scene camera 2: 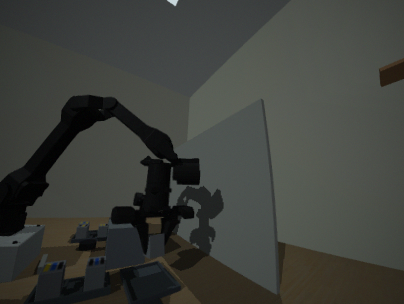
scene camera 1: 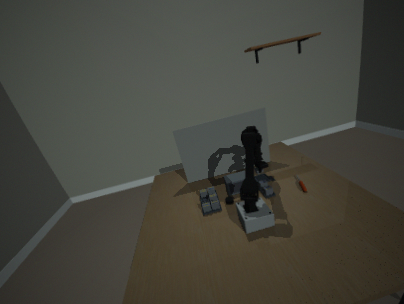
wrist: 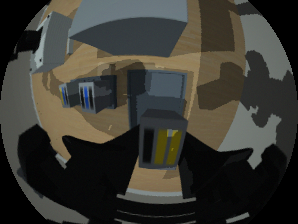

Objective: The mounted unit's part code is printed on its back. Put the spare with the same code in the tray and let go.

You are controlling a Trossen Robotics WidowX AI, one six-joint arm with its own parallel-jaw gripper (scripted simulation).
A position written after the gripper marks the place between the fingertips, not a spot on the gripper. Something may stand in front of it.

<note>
The gripper (scene camera 2: 153,252) holds a grey spare. Also in view: a dark tray (wrist: 147,88), a grey mounted unit (scene camera 2: 123,247) and a white panel (scene camera 1: 213,148).
The gripper is seen too in the wrist view (wrist: 159,127).
</note>
